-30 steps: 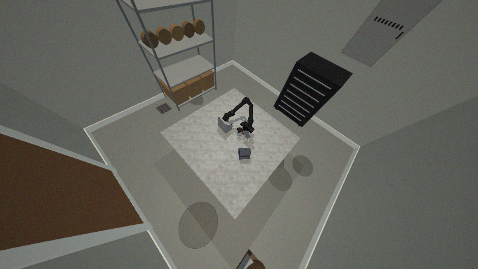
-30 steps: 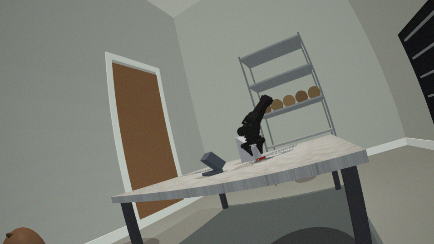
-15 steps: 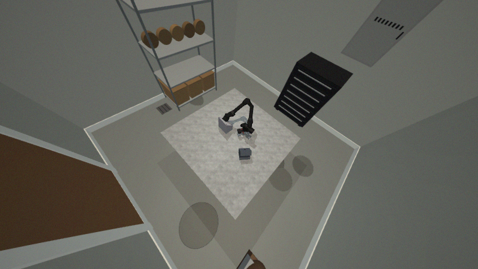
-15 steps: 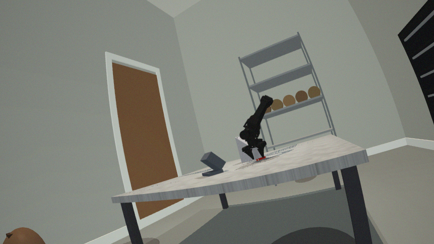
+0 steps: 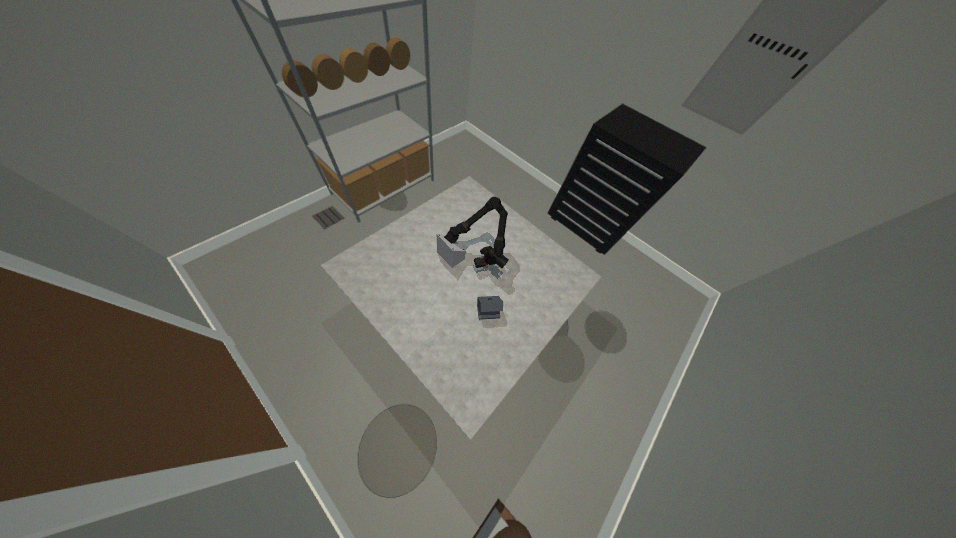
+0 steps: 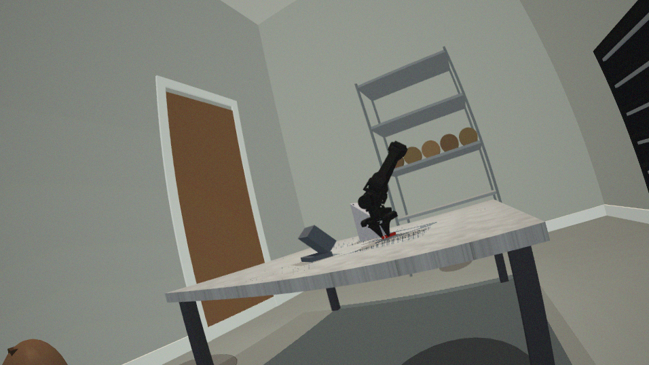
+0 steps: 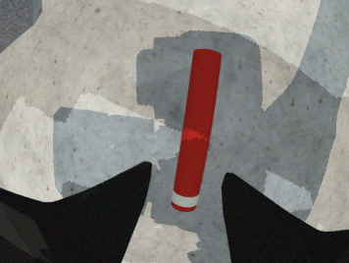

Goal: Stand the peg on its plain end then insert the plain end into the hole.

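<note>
Now: gripper tip right at the red peg. Round my gripper tip: panel (20 cm ahead, 24 cm to the right, 7 cm above).
</note>
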